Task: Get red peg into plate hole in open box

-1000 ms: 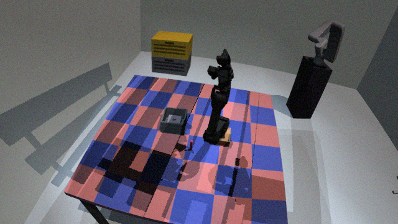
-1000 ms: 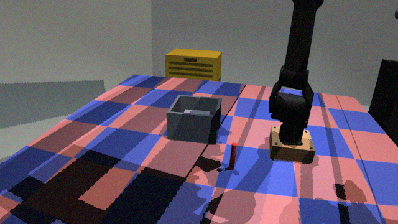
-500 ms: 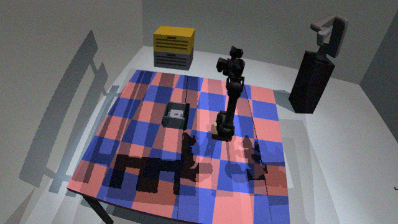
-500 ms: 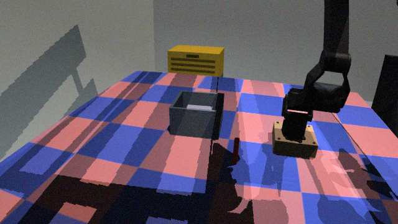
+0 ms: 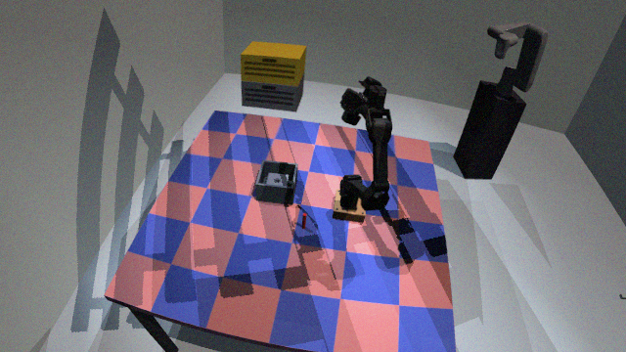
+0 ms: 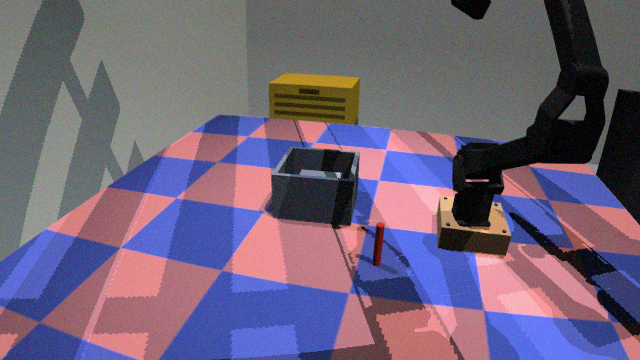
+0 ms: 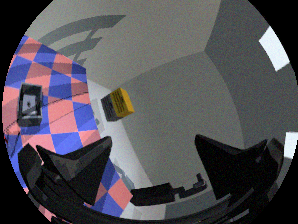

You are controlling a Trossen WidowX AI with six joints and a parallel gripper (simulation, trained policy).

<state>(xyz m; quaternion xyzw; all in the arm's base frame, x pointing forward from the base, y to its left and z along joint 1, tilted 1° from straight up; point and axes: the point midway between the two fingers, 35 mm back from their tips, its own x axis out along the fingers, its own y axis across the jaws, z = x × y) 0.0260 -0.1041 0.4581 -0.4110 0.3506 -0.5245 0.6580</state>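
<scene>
Right now the red peg is 160 mm ahead of my gripper tip, 230 mm to the left of it and 460 mm below it. The rest, counted from my gripper tip: pale plate 270 mm ahead, 20 mm to the left, 460 mm below; then grey box 270 mm ahead, 20 mm to the left, 470 mm below.
</scene>
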